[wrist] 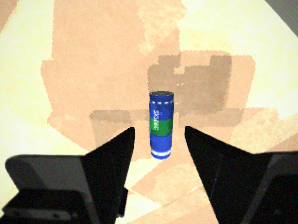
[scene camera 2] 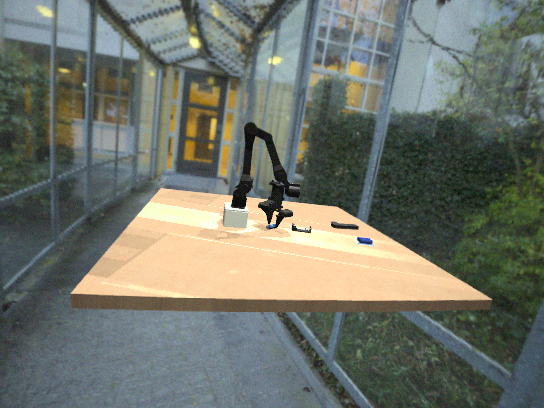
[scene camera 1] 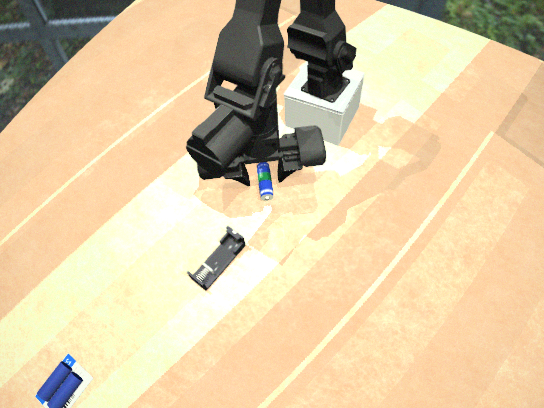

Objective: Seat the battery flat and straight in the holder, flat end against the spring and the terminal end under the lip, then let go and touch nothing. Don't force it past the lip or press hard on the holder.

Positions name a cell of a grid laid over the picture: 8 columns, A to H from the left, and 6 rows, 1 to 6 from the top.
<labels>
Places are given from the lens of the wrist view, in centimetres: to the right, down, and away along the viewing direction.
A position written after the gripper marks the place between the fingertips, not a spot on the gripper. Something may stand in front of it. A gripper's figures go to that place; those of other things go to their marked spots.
gripper (wrist: E4): 1, 2, 11
battery (wrist: E3): 1, -1, 9
</labels>
